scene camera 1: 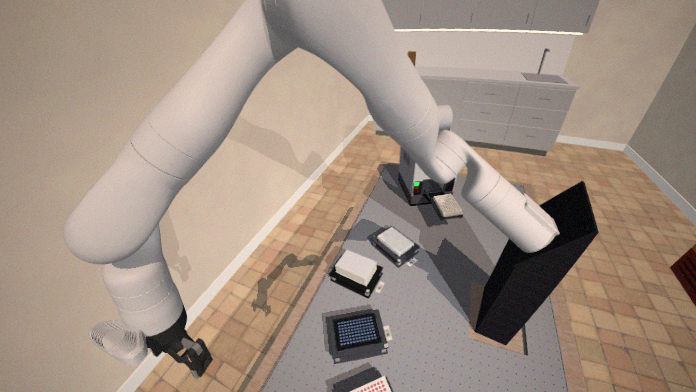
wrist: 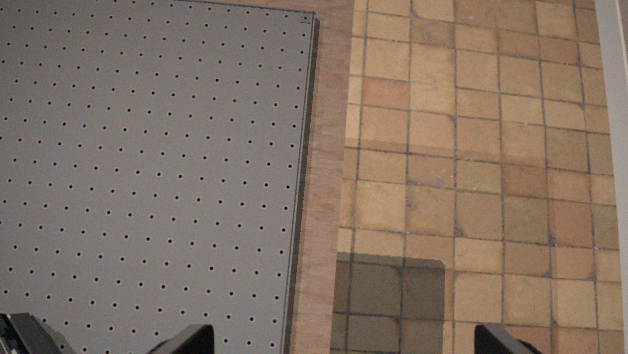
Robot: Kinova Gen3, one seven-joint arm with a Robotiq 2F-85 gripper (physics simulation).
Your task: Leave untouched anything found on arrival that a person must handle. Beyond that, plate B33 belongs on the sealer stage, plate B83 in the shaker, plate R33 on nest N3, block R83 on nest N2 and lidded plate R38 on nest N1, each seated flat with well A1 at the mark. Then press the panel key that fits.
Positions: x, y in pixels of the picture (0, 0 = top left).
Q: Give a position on a thick white block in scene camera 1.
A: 360, 269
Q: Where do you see a dark device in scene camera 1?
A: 416, 180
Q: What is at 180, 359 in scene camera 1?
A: My gripper.
